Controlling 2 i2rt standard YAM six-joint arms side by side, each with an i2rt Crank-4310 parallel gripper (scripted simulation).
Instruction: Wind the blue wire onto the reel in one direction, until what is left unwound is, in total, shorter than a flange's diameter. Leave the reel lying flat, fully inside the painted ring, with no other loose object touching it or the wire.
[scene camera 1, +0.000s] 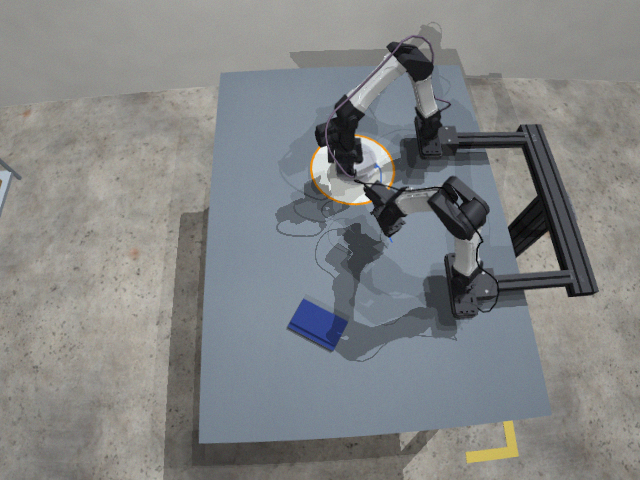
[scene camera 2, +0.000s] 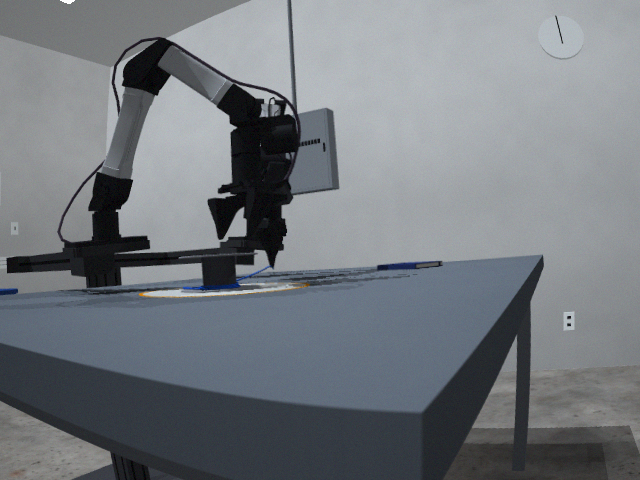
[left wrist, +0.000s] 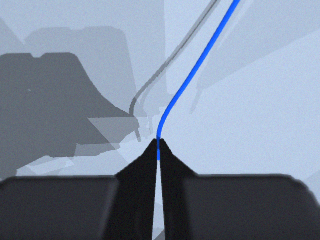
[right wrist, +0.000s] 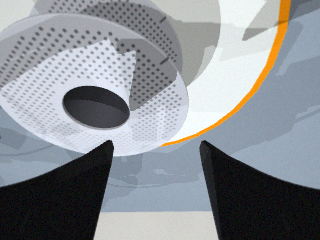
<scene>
In view: the left gripper (scene camera 2: 271, 267), the right gripper (scene camera 2: 234, 238) and a blue book (scene camera 1: 321, 326).
The left gripper is seen too in the left wrist view (left wrist: 158, 141). The right gripper shows as well in the right wrist view (right wrist: 156, 143). The left wrist view misses the blue book: it is out of frame. The right wrist view does not show the blue book: it is out of frame.
</scene>
